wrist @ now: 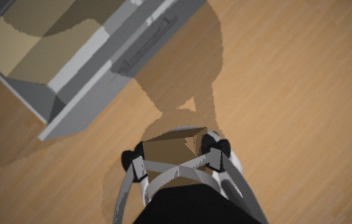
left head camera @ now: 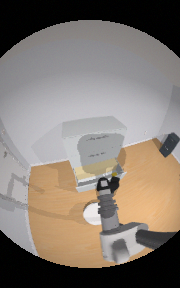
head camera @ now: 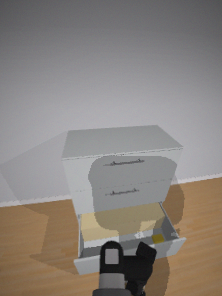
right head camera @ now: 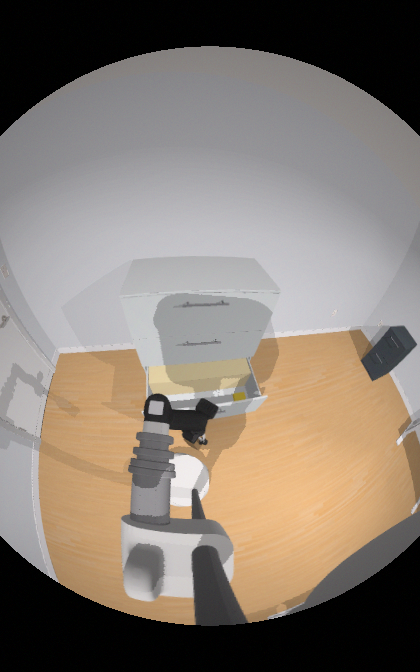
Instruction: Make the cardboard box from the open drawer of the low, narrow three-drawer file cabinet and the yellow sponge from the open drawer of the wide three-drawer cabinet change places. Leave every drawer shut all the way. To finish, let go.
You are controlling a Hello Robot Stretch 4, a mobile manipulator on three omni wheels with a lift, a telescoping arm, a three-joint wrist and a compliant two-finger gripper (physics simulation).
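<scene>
The wide three-drawer cabinet (head camera: 117,142) (left head camera: 95,126) (right head camera: 200,274) stands against the wall. Its bottom drawer (head camera: 171,248) (right head camera: 250,406) (wrist: 80,112) is open; the upper two are shut. The yellow sponge (head camera: 158,238) (left head camera: 114,174) (right head camera: 239,396) lies inside near the front right corner. My gripper (wrist: 175,150) (right head camera: 202,441) is shut on the cardboard box (wrist: 165,148), gripping its two sides. The wrist view shows gripper and box outside the drawer, before its front panel. The box is hidden in the head views. I cannot make out the low, narrow file cabinet.
A dark cabinet (left head camera: 170,144) (right head camera: 389,353) stands by the right wall. A door (right head camera: 22,370) is at the left. My arm (right head camera: 151,492) reaches toward the wide cabinet over my white round base (right head camera: 192,480). Part of a white furniture piece shows at the right edge of the right head view.
</scene>
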